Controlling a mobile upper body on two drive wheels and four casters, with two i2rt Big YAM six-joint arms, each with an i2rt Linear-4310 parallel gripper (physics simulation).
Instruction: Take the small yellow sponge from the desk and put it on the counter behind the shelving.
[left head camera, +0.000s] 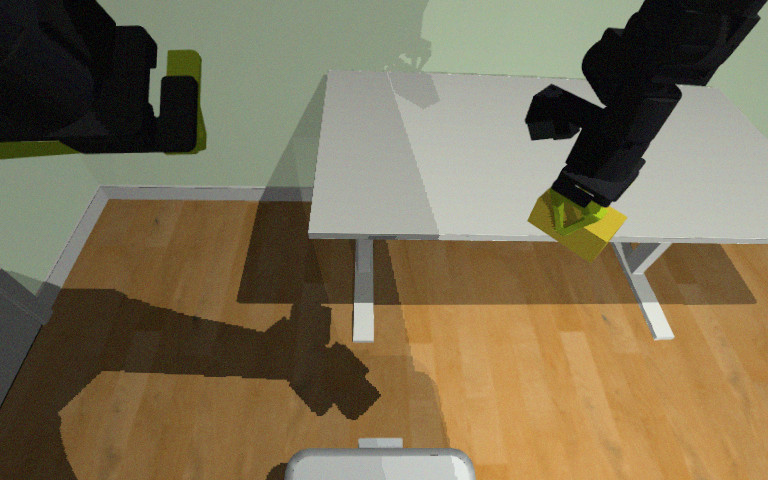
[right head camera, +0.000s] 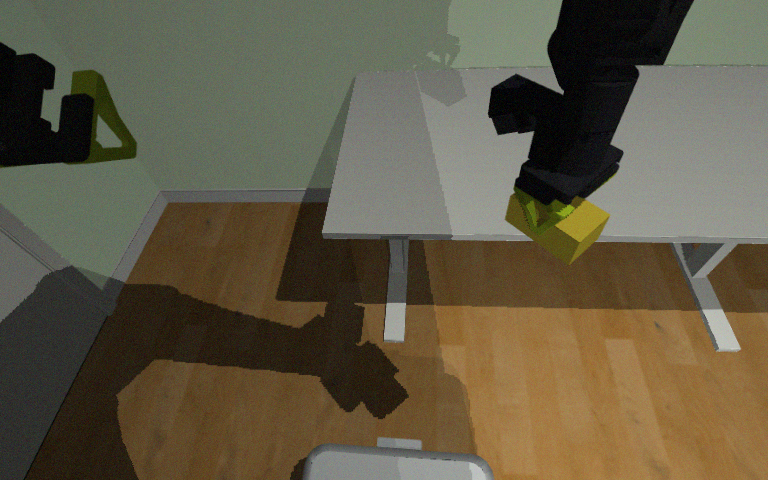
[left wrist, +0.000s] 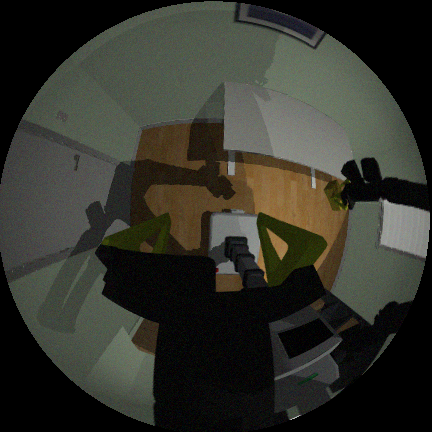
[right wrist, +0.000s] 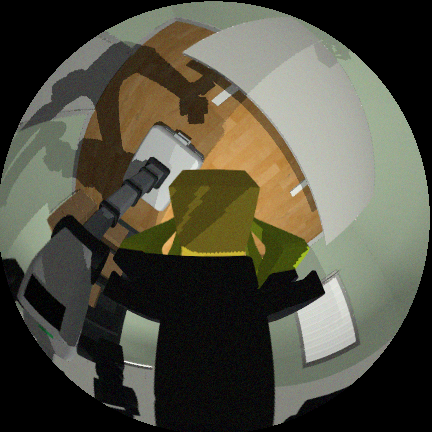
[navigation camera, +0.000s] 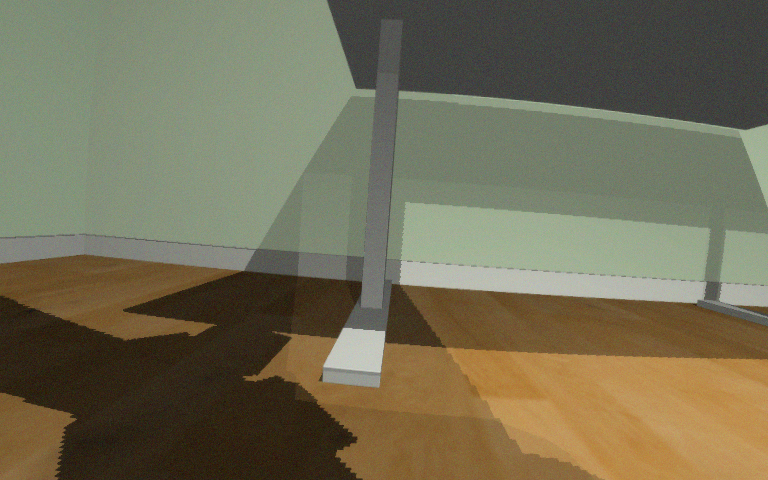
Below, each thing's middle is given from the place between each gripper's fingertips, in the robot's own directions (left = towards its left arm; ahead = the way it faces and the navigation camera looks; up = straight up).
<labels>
My right gripper is now 1 cm below the small yellow sponge (right head camera: 567, 240).
Now: left hand 460 mm to the left of the small yellow sponge, 190 mm above it and 100 mm short of it.
</labels>
